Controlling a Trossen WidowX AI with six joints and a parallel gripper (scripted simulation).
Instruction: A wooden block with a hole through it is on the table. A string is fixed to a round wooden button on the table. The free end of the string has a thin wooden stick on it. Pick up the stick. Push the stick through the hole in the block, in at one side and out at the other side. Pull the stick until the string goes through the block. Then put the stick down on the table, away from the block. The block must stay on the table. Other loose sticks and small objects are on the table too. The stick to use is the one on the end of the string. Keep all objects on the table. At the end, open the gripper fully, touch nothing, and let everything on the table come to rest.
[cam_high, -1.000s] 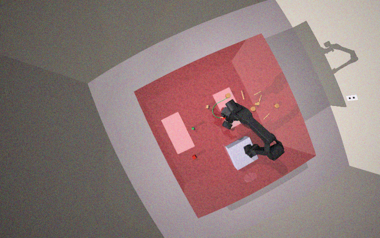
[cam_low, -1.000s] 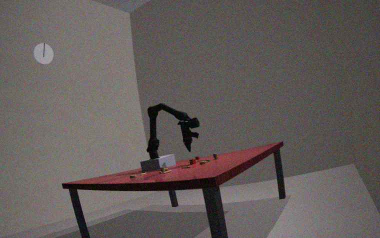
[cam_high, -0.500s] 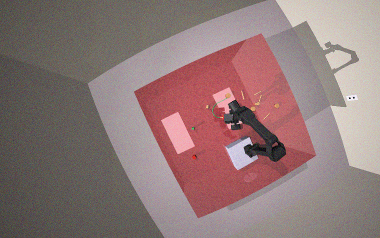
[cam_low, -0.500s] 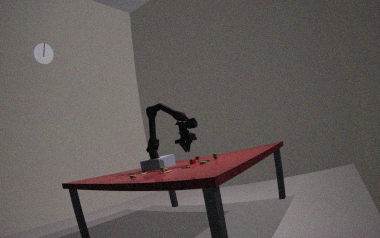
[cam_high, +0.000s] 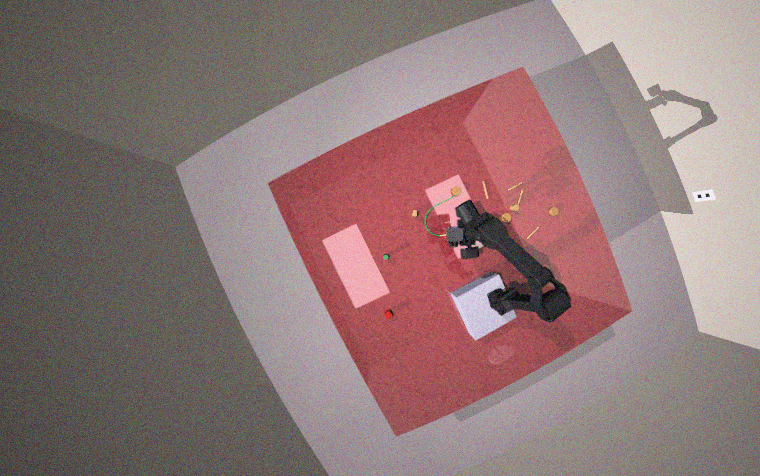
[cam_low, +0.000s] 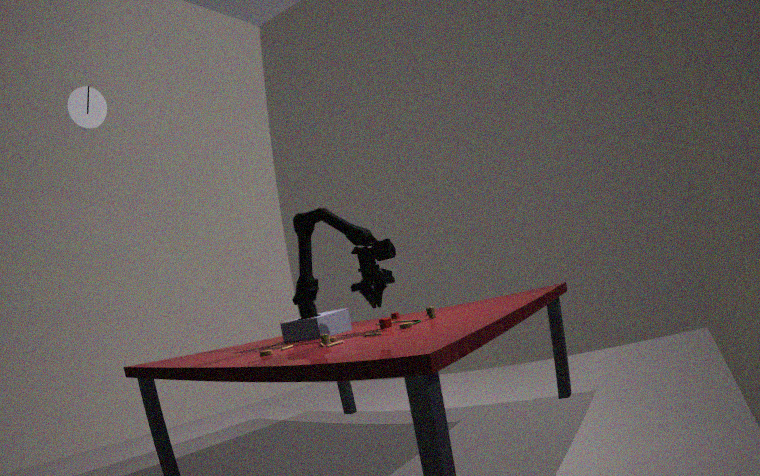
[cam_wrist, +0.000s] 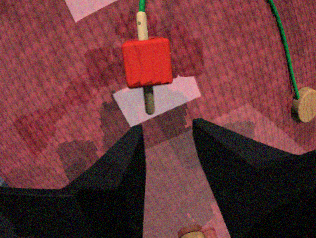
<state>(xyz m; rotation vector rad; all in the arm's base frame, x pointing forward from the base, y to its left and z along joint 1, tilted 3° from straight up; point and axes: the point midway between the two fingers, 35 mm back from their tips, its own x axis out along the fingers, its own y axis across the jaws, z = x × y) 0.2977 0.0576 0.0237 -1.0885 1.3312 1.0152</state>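
Now: the thin wooden stick 6 cm below my gripper tip and 4 cm to the left of it. The rest, counted from my gripper tip: tan cube: 13 cm to the left, 13 cm ahead, 6 cm below; then small red piece: 37 cm to the left, 23 cm behind, 6 cm below; then round wooden button: 16 cm ahead, 7 cm to the right, 7 cm below.
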